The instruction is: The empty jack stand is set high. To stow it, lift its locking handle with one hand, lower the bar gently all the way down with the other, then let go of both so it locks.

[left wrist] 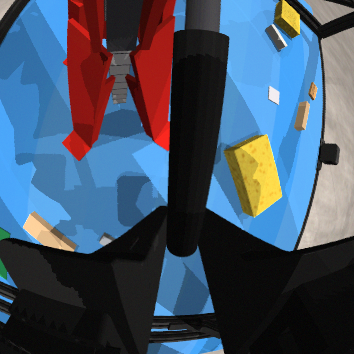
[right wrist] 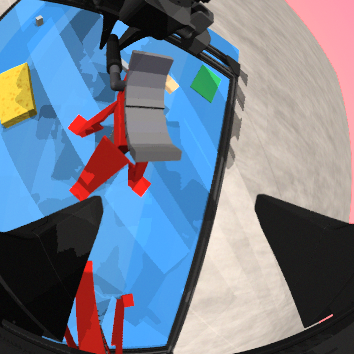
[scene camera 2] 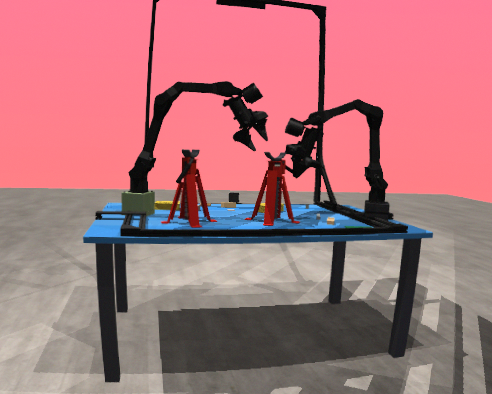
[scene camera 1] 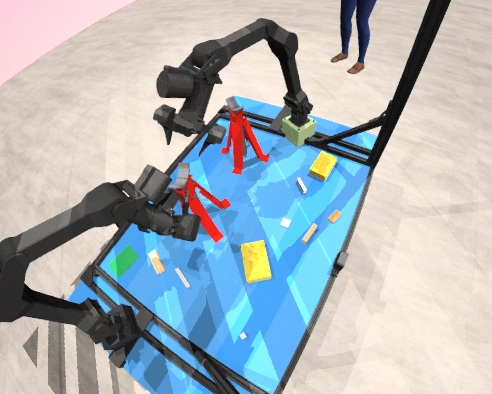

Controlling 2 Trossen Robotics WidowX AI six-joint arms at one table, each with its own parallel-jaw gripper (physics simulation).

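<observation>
The red jack stand stands upright. Its grey saddle sits close above the red body in scene camera 2. My left gripper is shut on the black grip of the locking handle, beside the stand. My right gripper is wide open and empty, above the saddle and off to its side, apart from it. The lower part of the bar is partly hidden between the legs.
A second red jack stand stands towards the right arm's base. Yellow sponges, a green piece and several small blocks lie on the blue table. A black frame borders the table, with a tall post at one side.
</observation>
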